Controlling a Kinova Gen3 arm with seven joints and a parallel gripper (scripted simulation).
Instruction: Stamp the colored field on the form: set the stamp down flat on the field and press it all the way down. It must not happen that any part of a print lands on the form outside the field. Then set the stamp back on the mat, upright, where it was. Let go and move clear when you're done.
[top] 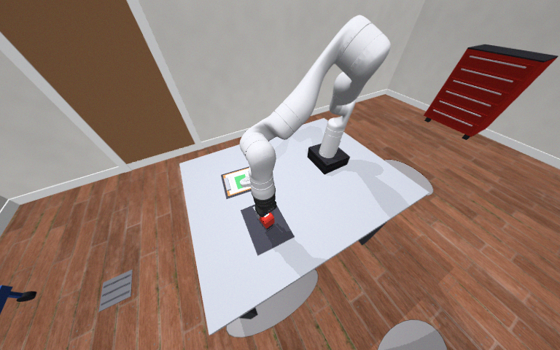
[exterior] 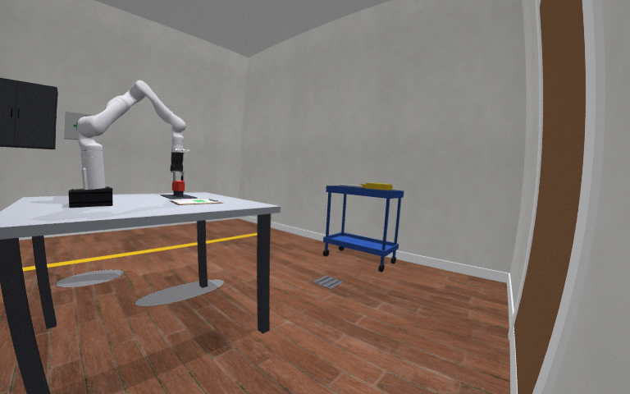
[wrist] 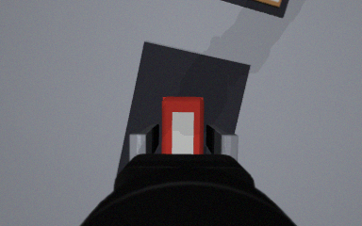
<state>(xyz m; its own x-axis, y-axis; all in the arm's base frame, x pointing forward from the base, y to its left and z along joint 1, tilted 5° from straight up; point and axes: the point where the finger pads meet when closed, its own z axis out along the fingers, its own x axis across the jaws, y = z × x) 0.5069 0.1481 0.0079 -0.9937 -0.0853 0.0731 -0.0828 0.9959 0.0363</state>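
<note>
Right now the red stamp is 6 cm below my hand. From my hand the other things lie so: dark mat: 11 cm below; then form: 2 cm behind, 30 cm to the right, 11 cm below.
</note>
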